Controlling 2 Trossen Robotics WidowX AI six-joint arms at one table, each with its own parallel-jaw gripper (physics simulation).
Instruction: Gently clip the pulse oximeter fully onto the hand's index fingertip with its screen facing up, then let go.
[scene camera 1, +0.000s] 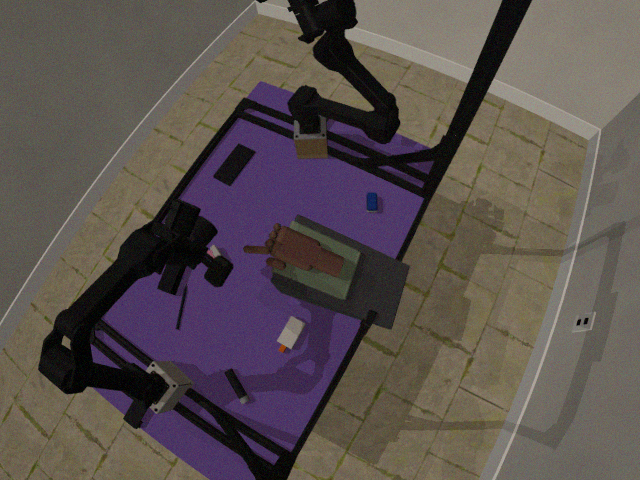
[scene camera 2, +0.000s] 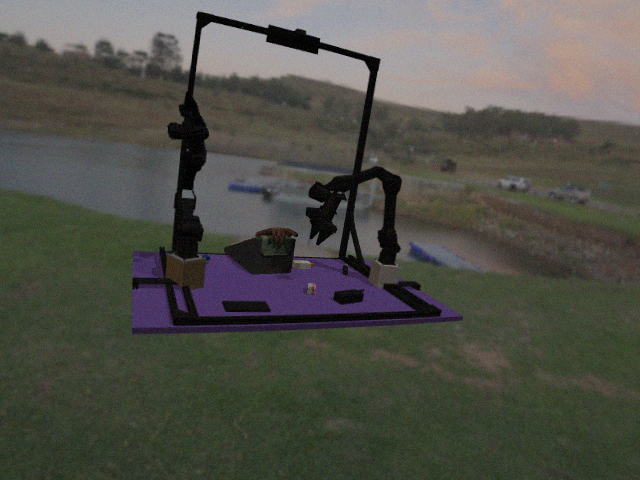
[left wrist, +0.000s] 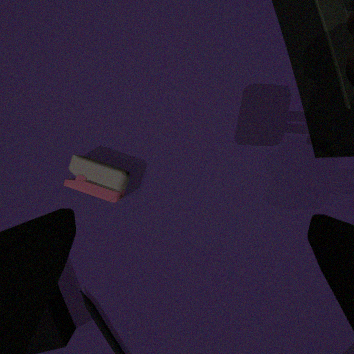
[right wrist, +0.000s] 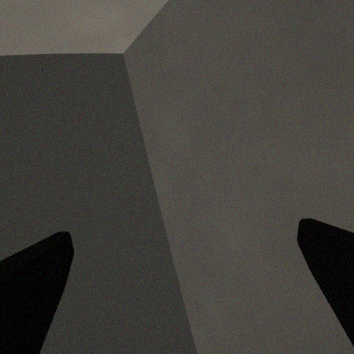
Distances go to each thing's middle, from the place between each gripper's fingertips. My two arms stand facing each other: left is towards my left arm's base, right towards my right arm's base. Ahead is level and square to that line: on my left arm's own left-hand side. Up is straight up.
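Labels:
Pulse oximeter (left wrist: 94, 177): right hand 20 mm short of it, 520 mm to the right of it, 630 mm above it.
Pulse oximeter, from left hand: 2 cm to the right, 8 cm ahead, 17 cm below.

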